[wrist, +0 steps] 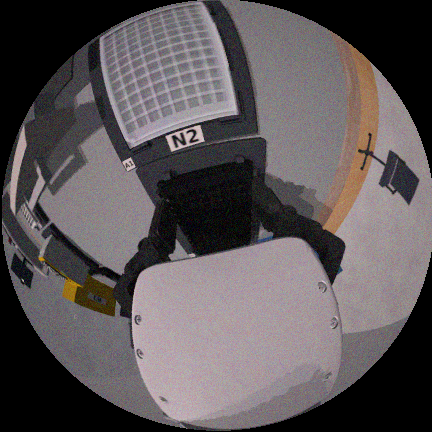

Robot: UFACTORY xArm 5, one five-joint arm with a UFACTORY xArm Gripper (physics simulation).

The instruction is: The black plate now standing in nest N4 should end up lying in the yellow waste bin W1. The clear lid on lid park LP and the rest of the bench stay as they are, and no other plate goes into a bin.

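Frame: origin at the arm's base, x right, y back, z down, level; metres.
Seen in the pictures: gripper, fingertip midpoint: [210, 199].
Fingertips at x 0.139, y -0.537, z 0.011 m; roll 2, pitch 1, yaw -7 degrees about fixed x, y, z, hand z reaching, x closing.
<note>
Pixels of each thing's top centre, then the offset from my fingertips to it. "spot": a spot on its surface instead.
- black plate, middle of its top: [217, 226] dx +0.004, dy +0.035, dz -0.005 m
- dark grey nest, surface spot: [258, 150] spot: dx +0.049, dy -0.040, dz +0.010 m
- yellow waste bin W1, surface spot: [72, 291] spot: dx -0.462, dy +0.179, dz -0.065 m
- Nest N2, middle of its top: [158, 54] dx -0.023, dy -0.130, dz +0.006 m
- pale gridded plate, middle of its top: [155, 49] dx -0.023, dy -0.130, dz -0.004 m
- grey box-like unit, middle of its top: [57, 274] dx -0.375, dy +0.075, dz -0.054 m
The black plate [212, 220] sits in the dark grey nest [258, 150] directly behind N2 in the wrist view; this nest's own label is hidden. My gripper [210, 199] is shut on the black plate, with one black finger against each side of it. The plate's near end is hidden by the pale gripper housing. The yellow waste bin W1 [72, 291] shows small at the lower left, partly behind the left finger linkage. The clear lid and lid park LP cannot be made out.
Nest N2 [247, 100] holds a pale gridded plate [167, 70] at the top. A grey box-like unit [70, 257] stands beside the bin. A wooden edge [367, 95] curves along the right. A dark panel on a stand [400, 177] is beyond it. Blue parts show behind the housing.
</note>
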